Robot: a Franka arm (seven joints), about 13 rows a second.
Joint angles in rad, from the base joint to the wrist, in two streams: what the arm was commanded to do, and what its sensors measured. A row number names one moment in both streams.
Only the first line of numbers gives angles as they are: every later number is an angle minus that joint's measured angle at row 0.
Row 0, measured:
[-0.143, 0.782, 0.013, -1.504, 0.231, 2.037, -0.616]
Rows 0 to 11, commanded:
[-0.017, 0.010, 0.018, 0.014, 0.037, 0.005, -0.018]
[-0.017, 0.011, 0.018, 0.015, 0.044, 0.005, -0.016]
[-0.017, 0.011, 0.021, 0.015, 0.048, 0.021, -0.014]
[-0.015, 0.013, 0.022, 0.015, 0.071, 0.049, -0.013]
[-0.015, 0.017, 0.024, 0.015, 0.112, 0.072, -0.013]
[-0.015, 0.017, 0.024, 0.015, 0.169, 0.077, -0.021]
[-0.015, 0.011, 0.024, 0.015, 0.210, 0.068, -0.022]
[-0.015, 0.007, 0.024, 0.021, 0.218, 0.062, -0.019]
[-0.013, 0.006, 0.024, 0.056, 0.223, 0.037, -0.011]
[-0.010, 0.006, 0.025, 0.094, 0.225, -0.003, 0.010]
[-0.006, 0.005, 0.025, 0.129, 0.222, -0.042, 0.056]
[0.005, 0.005, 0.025, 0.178, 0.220, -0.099, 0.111]
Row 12, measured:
[0.001, 0.004, 0.015, 0.091, 0.205, -0.007, 0.038]
